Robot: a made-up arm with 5 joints. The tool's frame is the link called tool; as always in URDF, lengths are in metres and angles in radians. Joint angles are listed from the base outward. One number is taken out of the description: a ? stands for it. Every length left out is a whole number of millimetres.
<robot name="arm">
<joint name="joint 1" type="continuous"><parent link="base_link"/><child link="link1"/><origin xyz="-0.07 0.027 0.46" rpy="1.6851 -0.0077 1.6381"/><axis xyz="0 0 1"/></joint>
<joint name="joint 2" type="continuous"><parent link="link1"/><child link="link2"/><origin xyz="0.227 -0.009 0" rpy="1.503 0 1.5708"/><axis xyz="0 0 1"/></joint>
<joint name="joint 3" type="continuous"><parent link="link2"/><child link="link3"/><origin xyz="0.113 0.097 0"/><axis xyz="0 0 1"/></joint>
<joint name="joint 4" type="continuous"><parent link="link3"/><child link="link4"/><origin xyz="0.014 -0.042 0" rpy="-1.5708 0 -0.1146"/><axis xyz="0 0 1"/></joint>
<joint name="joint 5" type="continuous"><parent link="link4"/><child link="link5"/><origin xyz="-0.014 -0.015 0" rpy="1.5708 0 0"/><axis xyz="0 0 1"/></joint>
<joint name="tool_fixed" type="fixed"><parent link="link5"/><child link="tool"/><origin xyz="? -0.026 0" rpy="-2.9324 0.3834 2.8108"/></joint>
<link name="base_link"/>
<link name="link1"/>
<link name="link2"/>
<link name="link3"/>
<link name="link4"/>
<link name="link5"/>
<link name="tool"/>
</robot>
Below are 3 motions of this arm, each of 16 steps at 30 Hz.
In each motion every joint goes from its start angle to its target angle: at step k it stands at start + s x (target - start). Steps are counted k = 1, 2, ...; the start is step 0. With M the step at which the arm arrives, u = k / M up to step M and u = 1 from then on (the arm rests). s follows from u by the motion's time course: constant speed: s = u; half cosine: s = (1 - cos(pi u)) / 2; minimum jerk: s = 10 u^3 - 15 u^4 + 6 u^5.
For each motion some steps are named. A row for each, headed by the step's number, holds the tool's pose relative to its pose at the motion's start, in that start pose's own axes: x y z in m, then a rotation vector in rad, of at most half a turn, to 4 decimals.
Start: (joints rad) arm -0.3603 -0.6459 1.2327 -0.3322 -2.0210
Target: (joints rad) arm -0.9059 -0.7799 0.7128 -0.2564 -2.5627
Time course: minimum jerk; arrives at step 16
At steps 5, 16:
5: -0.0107 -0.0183 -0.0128 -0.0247 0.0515 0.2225
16: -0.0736 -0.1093 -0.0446 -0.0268 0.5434 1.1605

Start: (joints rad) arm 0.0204 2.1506 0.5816 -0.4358 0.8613
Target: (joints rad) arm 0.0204 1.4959 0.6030 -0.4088 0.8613
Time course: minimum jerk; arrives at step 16
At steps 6, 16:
6: 0.0173 -0.0191 -0.0079 0.1141 0.0683 0.1129
16: 0.0684 -0.0528 -0.0435 0.4115 0.2454 0.4150

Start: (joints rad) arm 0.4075 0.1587 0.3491 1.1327 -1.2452
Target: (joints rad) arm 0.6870 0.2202 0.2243 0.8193 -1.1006
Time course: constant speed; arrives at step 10
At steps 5, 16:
5: -0.0159 0.0221 -0.0134 -0.0660 0.0246 -0.0949
16: -0.0291 0.0467 -0.0244 -0.1295 0.0517 -0.1796

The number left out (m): -0.032
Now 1 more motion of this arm.
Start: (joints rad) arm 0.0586 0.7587 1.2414 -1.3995 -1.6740
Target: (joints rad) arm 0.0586 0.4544 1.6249 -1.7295 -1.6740
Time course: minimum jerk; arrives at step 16
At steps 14, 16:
14: -0.0376 0.0098 0.0017 -0.2428 0.2231 0.0520
16: -0.0381 0.0099 0.0016 -0.2467 0.2268 0.0530

